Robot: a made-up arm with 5 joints. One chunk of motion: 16 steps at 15 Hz.
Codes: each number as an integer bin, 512 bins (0 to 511) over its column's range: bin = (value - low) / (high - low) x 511, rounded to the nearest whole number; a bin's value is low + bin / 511 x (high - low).
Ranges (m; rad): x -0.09..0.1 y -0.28..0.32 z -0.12..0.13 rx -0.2..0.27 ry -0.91..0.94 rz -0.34..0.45
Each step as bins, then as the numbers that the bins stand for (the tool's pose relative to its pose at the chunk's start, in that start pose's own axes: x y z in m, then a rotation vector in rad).
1 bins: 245 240 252 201 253 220
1 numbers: 0.0011 0.0018 0.0033 -0.0151 0.0059 0.0001
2 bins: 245 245 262 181 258 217
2 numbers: 0.0011 0.0077 0.0082 -0.0335 0.0241 -0.0045
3 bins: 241 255 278 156 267 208
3 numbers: -0.0004 0.0194 0.0160 -0.0565 0.0566 -0.0184
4 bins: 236 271 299 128 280 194
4 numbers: -0.0023 0.0382 0.0263 -0.0823 0.1037 -0.0401
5 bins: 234 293 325 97 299 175
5 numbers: -0.0030 0.0640 0.0390 -0.1108 0.1725 -0.0695
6 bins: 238 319 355 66 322 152
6 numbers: -0.0015 0.0946 0.0537 -0.1393 0.2558 -0.1050
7 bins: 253 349 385 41 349 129
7 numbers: 0.0041 0.1298 0.0684 -0.1623 0.3535 -0.1406
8 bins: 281 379 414 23 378 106
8 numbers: 0.0145 0.1650 0.0825 -0.1788 0.4585 -0.1761
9 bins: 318 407 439 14 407 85
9 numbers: 0.0282 0.1979 0.0948 -0.1871 0.5635 -0.2086
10 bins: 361 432 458 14 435 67
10 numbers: 0.0442 0.2272 0.1041 -0.1871 0.6649 -0.2364
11 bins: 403 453 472 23 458 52
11 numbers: 0.0598 0.2519 0.1109 -0.1788 0.7481 -0.2596
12 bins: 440 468 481 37 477 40
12 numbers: 0.0736 0.2695 0.1153 -0.1660 0.8169 -0.2782
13 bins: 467 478 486 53 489 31
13 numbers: 0.0836 0.2813 0.1178 -0.1513 0.8604 -0.2921
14 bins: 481 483 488 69 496 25
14 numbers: 0.0888 0.2871 0.1187 -0.1365 0.8857 -0.3014
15 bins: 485 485 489 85 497 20
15 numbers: 0.0903 0.2895 0.1192 -0.1218 0.8893 -0.3091
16 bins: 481 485 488 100 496 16
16 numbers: 0.0888 0.2895 0.1187 -0.1080 0.8857 -0.3153
